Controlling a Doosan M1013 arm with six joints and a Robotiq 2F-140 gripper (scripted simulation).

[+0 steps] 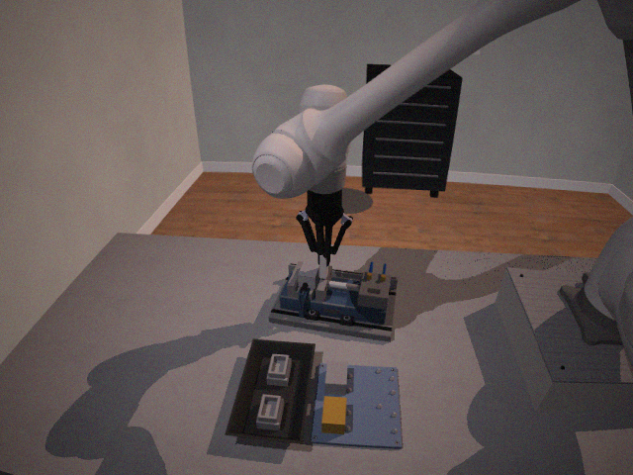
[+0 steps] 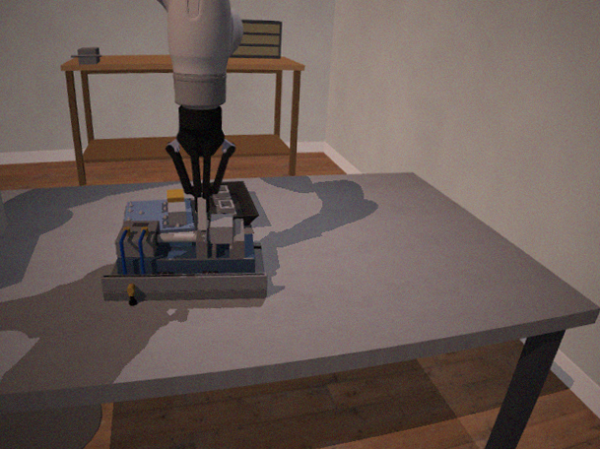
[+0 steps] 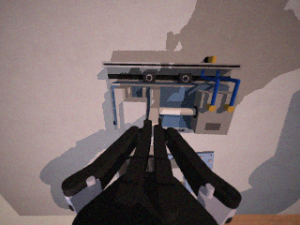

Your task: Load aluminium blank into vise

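My gripper is now 10 cm above the blue vise and 3 cm past it. From my hand the other things lie so: brass blank (33 cm to the left, 11 cm below, 6 cm behind); then aluminium blank (24 cm to the left, 11 cm below, 5 cm behind); then infeed plate (29 cm to the left, 13 cm below, 10 cm behind).
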